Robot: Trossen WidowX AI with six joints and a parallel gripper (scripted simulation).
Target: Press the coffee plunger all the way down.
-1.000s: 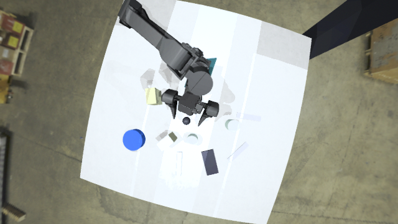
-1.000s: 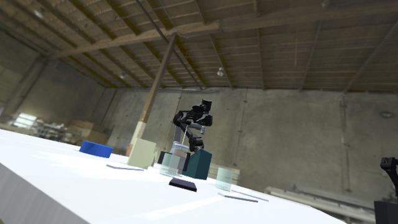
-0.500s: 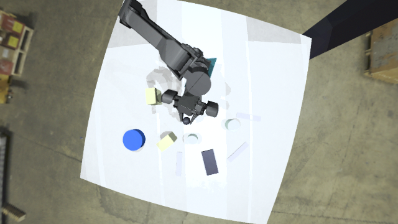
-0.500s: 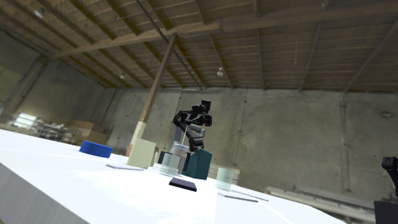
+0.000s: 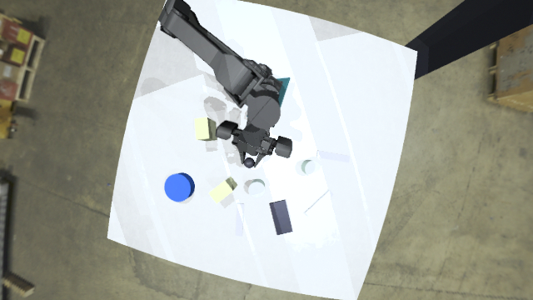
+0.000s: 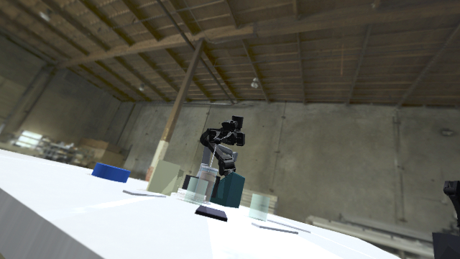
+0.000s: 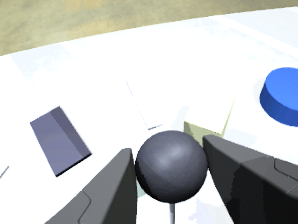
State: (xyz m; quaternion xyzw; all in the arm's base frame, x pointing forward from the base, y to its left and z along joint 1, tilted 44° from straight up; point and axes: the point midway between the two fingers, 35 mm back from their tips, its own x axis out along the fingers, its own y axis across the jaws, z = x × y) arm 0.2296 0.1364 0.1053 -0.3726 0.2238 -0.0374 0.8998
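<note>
Now: the coffee press 20 mm behind my gripper tip and 130 mm below it. Round my gripper tip: dark slab: 190 mm ahead, 200 mm to the left, 260 mm below; then blue disc: 240 mm ahead, 260 mm to the right, 240 mm below.
</note>
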